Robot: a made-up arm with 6 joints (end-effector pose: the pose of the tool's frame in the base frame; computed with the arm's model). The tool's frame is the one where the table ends.
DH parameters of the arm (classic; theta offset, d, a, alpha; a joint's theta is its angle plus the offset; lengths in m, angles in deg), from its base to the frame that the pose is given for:
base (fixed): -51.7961 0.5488 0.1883 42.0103
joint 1: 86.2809 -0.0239 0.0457 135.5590
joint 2: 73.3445 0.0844 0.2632 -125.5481
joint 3: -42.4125 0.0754 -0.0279 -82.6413
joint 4: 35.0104 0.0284 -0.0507 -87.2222
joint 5: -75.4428 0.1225 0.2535 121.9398
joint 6: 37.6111 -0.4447 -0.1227 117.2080
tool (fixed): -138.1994 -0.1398 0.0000 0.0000
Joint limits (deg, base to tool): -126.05..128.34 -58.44..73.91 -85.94..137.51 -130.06..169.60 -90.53..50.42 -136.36..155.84
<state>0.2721 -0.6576 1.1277 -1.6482 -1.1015 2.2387</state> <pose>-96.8 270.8 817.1 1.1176 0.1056 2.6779</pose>
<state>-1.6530 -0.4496 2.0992 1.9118 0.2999 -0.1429</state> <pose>-361.2 -259.0 252.2 -2.8877 0.2884 -2.1827</pose>
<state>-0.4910 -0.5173 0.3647 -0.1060 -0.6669 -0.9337</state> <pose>605.3 27.8 839.2 1.1125 0.5968 0.1904</pose>
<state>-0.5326 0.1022 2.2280 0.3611 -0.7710 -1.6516</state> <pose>322.2 -103.5 72.3 -0.1199 0.8573 -0.3442</pose>
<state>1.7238 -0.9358 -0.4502 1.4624 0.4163 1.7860</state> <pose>-152.8 4.8 188.8 -2.8077 1.1585 0.8376</pose>
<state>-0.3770 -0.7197 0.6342 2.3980 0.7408 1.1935</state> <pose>7.9 -356.6 376.8 3.1126 1.3054 -0.5201</pose>
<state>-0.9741 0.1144 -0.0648 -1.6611 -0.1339 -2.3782</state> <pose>-268.5 -912.8 616.1 3.0160 0.1843 -1.8078</pose>
